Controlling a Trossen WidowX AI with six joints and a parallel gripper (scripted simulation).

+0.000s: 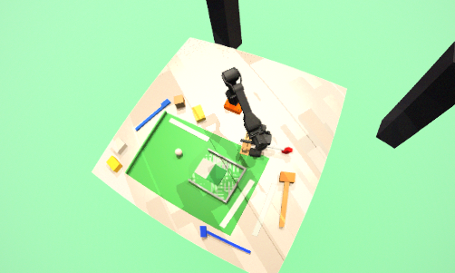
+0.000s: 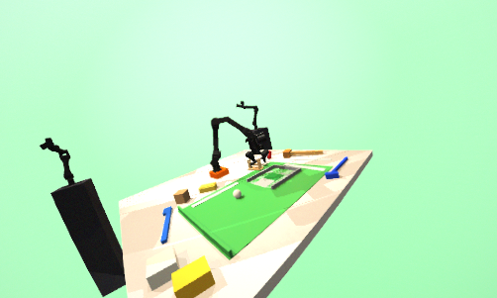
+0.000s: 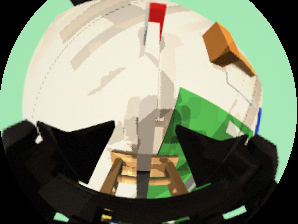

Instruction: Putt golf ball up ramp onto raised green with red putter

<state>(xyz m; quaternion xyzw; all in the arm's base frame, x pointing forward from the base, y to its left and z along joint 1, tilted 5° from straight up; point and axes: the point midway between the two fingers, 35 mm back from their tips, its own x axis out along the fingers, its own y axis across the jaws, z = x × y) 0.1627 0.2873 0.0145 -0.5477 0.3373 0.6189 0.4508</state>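
The white golf ball is 37 cm to the right of my gripper tip, 30 cm ahead of it and 1 cm above it. Also, from my gripper tip: tan block (60 cm to the right, 3 cm ahead, 1 cm above); then green mat (32 cm ahead, 25 cm to the right, 2 cm below).
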